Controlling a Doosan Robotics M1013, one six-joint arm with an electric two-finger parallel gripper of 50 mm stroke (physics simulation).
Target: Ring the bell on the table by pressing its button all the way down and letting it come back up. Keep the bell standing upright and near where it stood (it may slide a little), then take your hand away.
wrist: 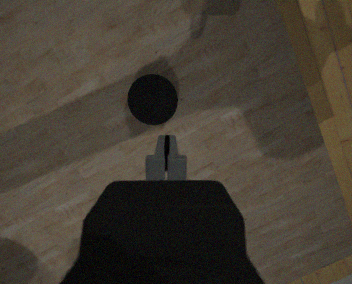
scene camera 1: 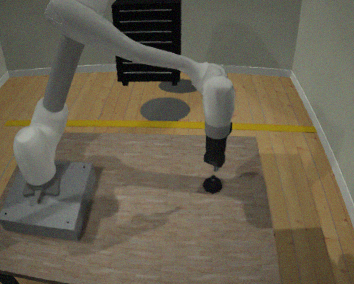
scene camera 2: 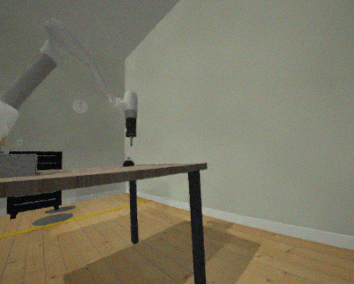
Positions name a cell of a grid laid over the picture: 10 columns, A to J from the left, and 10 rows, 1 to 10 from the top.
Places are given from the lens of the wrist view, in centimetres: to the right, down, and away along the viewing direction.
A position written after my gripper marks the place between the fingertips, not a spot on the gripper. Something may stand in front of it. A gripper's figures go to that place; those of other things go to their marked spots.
my gripper (wrist: E6): -1, 0, 17
black bell (wrist: E4): -3, -6, 24
